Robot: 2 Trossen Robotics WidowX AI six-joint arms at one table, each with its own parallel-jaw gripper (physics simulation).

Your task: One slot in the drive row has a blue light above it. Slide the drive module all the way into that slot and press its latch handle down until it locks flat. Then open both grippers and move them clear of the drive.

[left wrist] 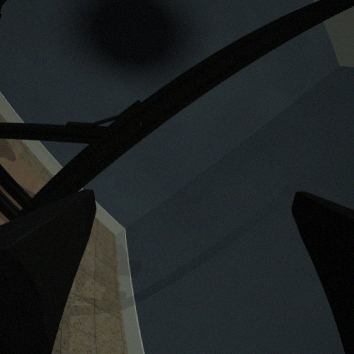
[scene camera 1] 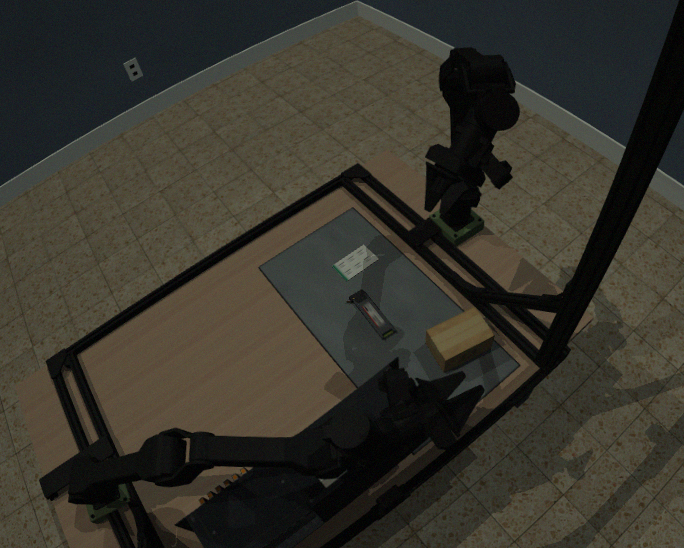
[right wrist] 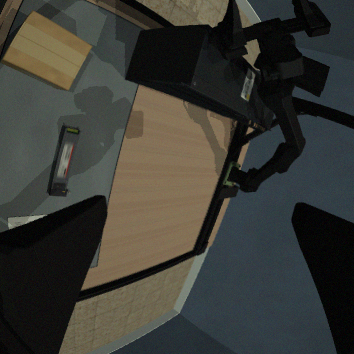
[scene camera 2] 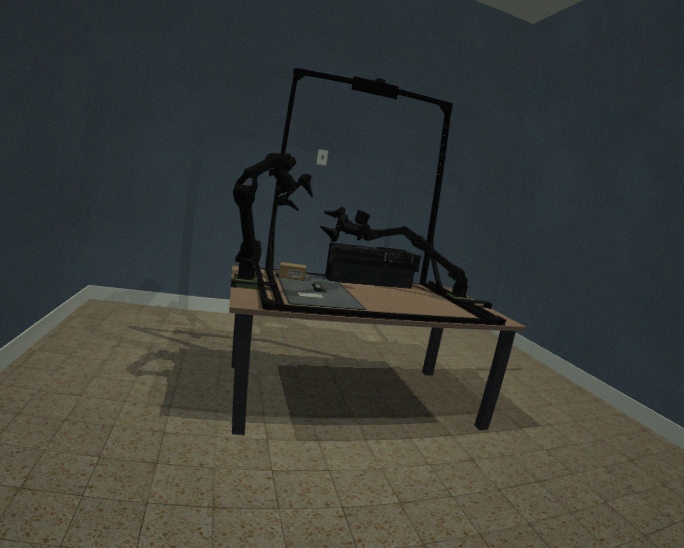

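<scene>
The drive module lies flat on the grey mat, a small handle piece at one end. The black chassis stands on the table; the left arm covers much of it in scene camera 1. Slot openings and a blue light cannot be made out. My left gripper is open and empty, raised above the chassis end, apart from the module. My right gripper is open and empty, high above the table.
A wooden block sits on the mat near the chassis end. A white card lies on the mat beyond the module's handle end. Black rails frame the table; a tall post rises at its edge.
</scene>
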